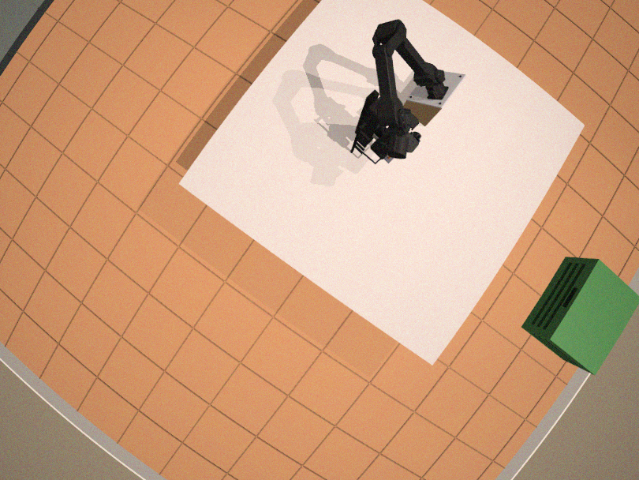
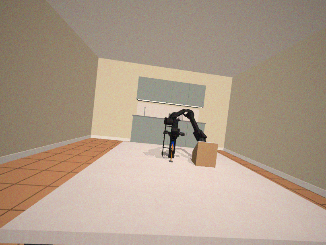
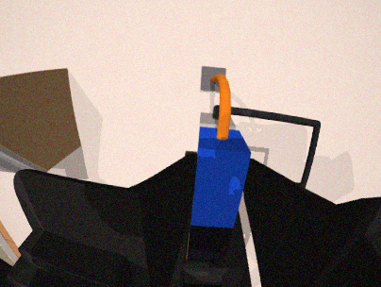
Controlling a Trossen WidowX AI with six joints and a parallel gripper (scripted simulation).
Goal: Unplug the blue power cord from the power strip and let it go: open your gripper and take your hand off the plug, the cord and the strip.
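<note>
Now: the blue plug 3 cm to the right of my gripper tip.
</note>
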